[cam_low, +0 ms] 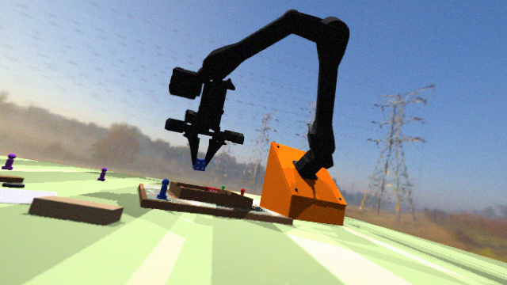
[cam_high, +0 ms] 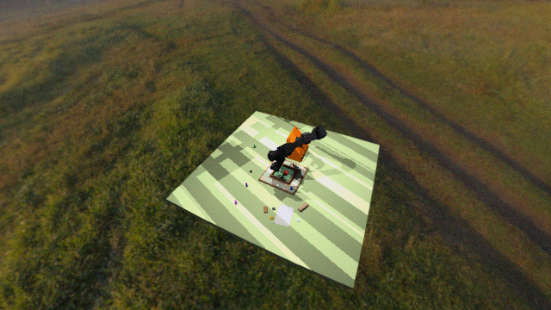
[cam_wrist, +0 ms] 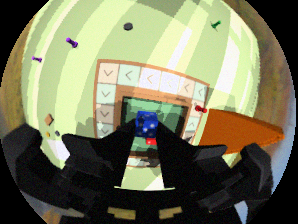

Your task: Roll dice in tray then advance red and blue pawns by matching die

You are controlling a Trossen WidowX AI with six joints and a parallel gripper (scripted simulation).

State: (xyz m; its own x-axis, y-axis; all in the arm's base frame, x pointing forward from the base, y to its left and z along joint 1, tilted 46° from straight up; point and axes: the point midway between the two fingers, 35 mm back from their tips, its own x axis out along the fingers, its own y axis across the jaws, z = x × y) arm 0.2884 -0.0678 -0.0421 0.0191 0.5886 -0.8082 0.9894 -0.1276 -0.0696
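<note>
Now: the red pawn 14 cm behind my gripper tip and 6 cm below it. The rest, counted from my gripper tip: wooden block (23 cm ahead, 25 cm to the left, 8 cm below); then blue pawn (11 cm ahead, 14 cm to the left, 6 cm below); then white sheet (32 cm ahead, 15 cm to the left, 8 cm below).
</note>
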